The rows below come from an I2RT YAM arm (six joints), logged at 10 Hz.
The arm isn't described. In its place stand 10 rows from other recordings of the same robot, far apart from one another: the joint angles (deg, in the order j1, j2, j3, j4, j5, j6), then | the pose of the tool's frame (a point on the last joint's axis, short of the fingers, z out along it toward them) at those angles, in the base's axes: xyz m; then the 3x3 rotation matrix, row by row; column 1 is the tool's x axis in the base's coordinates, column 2 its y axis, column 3 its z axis.
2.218 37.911 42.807 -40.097 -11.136 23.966 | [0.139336 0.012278 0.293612], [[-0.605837 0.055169 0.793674], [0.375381 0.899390 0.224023], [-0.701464 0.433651 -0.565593]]
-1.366 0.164 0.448 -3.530 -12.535 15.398 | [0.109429 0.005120 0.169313], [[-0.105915 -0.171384 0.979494], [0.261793 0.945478 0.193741], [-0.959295 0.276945 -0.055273]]
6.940 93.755 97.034 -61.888 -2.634 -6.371 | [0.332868 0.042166 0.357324], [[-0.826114 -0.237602 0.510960], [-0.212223 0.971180 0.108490], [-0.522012 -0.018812 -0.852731]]
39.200 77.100 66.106 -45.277 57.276 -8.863 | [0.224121 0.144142 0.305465], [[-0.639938 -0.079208 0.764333], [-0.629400 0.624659 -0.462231], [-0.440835 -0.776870 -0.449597]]
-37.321 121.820 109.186 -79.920 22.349 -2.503 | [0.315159 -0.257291 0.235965], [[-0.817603 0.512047 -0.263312], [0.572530 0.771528 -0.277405], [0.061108 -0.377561 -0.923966]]
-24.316 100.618 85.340 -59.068 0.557 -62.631 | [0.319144 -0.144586 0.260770], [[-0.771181 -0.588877 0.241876], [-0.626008 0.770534 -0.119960], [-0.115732 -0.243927 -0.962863]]
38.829 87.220 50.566 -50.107 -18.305 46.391 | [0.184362 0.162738 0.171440], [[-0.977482 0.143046 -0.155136], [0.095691 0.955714 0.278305], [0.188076 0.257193 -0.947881]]
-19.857 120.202 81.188 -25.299 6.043 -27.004 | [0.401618 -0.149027 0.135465], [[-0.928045 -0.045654 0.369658], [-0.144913 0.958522 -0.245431], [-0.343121 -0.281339 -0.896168]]
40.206 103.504 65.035 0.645 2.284 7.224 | [0.304379 0.255417 0.197574], [[-0.542717 -0.557160 0.628515], [-0.294209 0.827004 0.479067], [-0.786701 0.075084 -0.612751]]
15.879 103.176 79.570 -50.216 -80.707 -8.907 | [0.327919 0.129807 0.250831], [[-0.864824 -0.447960 -0.226740], [-0.272004 0.038438 0.961528], [-0.422011 0.893227 -0.155089]]
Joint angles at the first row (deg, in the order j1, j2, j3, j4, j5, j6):
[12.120 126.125 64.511 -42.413 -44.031 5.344]
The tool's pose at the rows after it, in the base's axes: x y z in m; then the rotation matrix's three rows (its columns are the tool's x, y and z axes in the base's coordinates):
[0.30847 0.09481 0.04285], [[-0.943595 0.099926 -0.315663], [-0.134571 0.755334 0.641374], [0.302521 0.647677 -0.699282]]
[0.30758 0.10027 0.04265], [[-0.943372 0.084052 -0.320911], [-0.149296 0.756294 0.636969], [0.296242 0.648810 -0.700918]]
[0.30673 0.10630 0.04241], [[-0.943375 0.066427 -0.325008], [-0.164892 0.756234 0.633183], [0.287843 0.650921 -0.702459]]
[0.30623 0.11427 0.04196], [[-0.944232 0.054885 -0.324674], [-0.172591 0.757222 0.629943], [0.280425 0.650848 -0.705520]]
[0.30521 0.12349 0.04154], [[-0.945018 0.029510 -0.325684], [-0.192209 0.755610 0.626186], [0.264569 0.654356 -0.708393]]
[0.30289 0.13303 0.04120], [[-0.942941 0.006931 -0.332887], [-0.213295 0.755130 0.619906], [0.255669 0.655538 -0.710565]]
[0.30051 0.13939 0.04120], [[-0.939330 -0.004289 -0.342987], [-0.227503 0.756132 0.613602], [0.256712 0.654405 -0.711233]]
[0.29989 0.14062 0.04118], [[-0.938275 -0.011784 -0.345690], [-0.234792 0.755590 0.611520], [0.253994 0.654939 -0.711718]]
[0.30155 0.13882 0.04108], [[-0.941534 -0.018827 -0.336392], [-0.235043 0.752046 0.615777], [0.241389 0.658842 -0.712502]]
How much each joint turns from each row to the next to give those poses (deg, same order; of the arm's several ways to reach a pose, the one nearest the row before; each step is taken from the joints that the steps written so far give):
[0.568 0.002 0.001 0.589 0.000 0.721]
[0.983 -0.001 -0.002 0.482 0.022 0.152]
[1.072 0.000 0.001 0.656 -0.022 0.220]
[1.377 0.000 -0.001 1.312 -0.022 1.268]
[1.595 -0.001 0.001 1.397 -0.022 0.655]
[1.705 0.000 -0.022 0.984 0.022 0.634]
[1.180 0.001 0.023 0.196 0.022 0.415]
[0.241 0.001 -0.001 -0.020 0.044 -0.261]
[-0.393 -0.002 0.000 0.436 0.000 -0.459]

